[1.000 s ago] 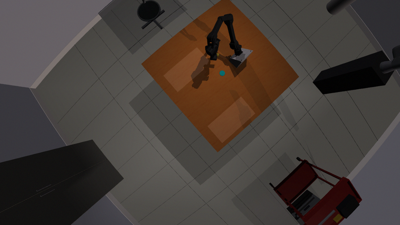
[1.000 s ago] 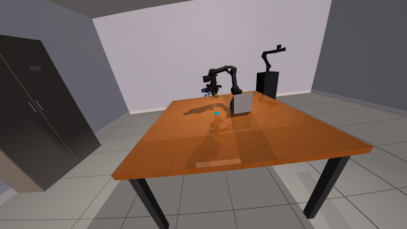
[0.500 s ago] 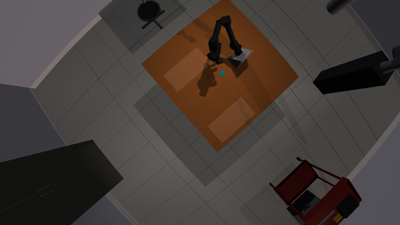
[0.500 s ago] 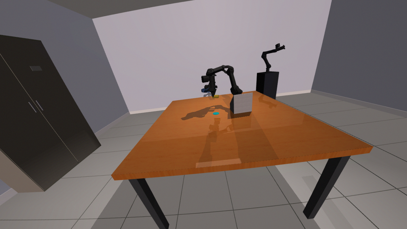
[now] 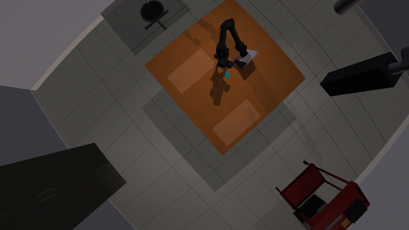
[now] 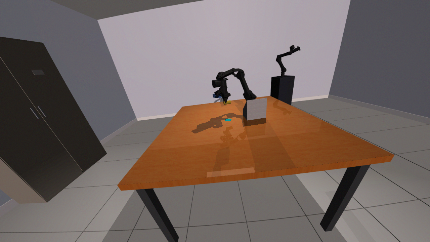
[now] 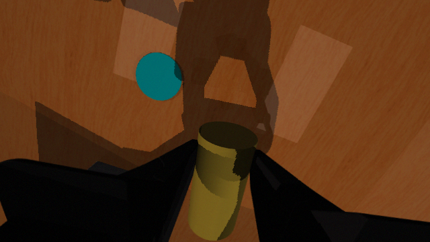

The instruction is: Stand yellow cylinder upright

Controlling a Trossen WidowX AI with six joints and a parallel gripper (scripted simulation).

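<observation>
The yellow tall cylinder lies 20 mm behind my gripper tip. The rest, counted from my gripper tip: cyan circle 90 mm to the left, 140 mm below.
</observation>
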